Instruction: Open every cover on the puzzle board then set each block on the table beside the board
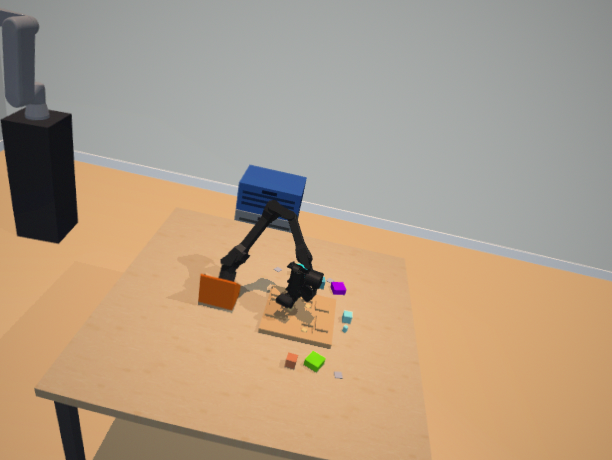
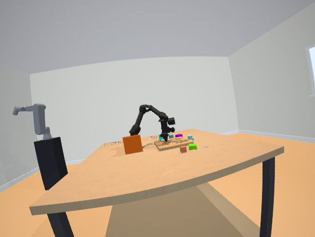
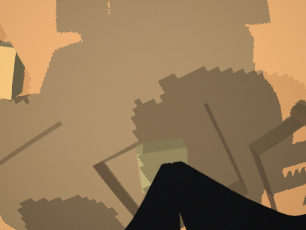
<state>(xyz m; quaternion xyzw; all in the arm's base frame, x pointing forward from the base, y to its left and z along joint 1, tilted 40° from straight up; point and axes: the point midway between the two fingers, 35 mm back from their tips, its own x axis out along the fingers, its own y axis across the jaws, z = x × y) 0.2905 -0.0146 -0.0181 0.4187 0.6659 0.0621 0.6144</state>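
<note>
Now: gripper tip 4 cm short of the wooden puzzle board. The rest, counted from my gripper tip: brown block 2 cm ahead, 30 cm to the right; blue-teal cube 13 cm ahead, 22 cm to the left; light cyan block 25 cm ahead.
</note>
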